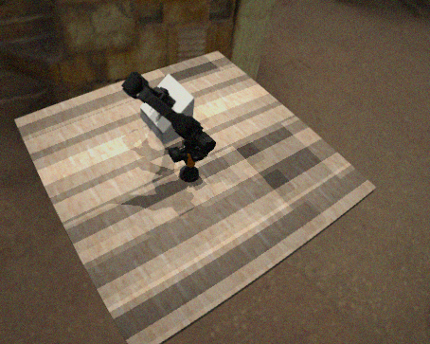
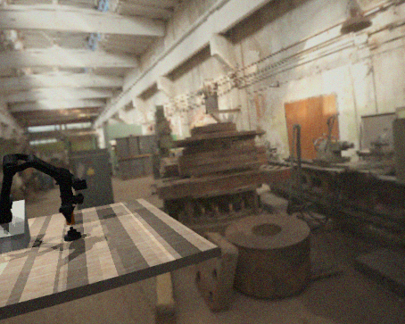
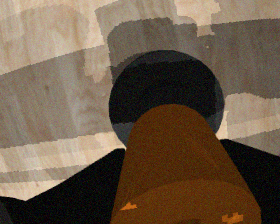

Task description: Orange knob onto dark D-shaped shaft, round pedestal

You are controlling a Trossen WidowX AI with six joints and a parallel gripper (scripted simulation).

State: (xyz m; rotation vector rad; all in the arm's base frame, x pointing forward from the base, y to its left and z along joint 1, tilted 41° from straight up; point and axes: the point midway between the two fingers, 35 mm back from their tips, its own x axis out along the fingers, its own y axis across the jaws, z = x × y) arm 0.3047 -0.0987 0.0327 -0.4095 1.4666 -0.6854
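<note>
The round pedestal is 60 mm below my gripper tip. Also, from my gripper tip: orange knob 20 mm above.
</note>
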